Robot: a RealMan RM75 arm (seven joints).
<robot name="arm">
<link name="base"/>
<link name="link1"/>
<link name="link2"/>
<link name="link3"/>
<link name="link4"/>
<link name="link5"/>
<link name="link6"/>
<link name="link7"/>
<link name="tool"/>
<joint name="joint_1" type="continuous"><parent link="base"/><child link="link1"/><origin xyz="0.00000 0.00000 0.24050" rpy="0.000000 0.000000 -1.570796"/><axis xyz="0 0 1"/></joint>
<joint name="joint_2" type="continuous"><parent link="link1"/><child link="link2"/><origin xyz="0.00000 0.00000 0.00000" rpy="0.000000 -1.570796 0.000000"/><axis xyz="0 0 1"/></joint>
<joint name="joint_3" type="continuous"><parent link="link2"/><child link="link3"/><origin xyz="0.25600 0.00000 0.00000" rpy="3.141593 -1.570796 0.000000"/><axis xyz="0 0 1"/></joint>
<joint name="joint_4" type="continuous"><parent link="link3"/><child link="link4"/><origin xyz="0.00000 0.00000 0.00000" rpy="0.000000 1.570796 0.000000"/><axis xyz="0 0 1"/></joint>
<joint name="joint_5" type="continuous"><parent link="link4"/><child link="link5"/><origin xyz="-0.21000 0.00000 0.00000" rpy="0.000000 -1.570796 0.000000"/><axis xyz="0 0 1"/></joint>
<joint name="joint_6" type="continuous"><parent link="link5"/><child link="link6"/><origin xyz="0.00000 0.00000 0.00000" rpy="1.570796 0.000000 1.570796"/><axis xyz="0 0 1"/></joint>
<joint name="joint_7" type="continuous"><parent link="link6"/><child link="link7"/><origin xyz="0.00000 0.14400 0.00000" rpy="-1.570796 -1.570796 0.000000"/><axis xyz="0 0 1"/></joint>
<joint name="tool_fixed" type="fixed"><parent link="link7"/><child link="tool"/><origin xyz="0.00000 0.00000 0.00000" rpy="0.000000 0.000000 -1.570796"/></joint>
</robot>
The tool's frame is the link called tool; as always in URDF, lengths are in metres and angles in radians. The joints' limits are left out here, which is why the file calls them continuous.
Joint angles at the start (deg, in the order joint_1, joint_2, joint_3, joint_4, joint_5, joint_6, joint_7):
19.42, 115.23, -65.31, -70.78, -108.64, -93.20, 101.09
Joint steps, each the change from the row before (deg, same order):
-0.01, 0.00, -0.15, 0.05, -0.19, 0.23, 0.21
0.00, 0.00, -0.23, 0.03, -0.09, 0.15, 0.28
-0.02, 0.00, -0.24, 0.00, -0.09, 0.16, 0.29
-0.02, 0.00, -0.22, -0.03, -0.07, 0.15, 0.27
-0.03, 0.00, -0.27, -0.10, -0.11, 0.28, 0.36
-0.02, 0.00, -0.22, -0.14, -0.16, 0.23, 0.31
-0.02, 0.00, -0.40, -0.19, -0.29, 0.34, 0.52
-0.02, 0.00, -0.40, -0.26, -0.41, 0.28, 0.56
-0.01, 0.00, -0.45, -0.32, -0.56, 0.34, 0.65
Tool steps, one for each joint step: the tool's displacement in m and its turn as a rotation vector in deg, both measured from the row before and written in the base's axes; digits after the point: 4 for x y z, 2 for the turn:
0.0006, 0.0002, -0.0006, 0.00, -0.20, -0.28
0.0001, 0.0000, -0.0008, -0.14, -0.11, -0.25
0.0001, 0.0000, -0.0008, -0.12, -0.12, -0.25
0.0000, 0.0000, -0.0007, -0.09, -0.11, -0.21
-0.0001, 0.0002, -0.0007, 0.00, -0.17, -0.26
-0.0001, 0.0003, -0.0005, 0.02, -0.22, -0.19
-0.0001, 0.0003, -0.0010, -0.06, -0.38, -0.32
-0.0001, 0.0002, -0.0009, -0.10, -0.50, -0.31
0.0000, 0.0003, -0.0010, -0.07, -0.66, -0.35

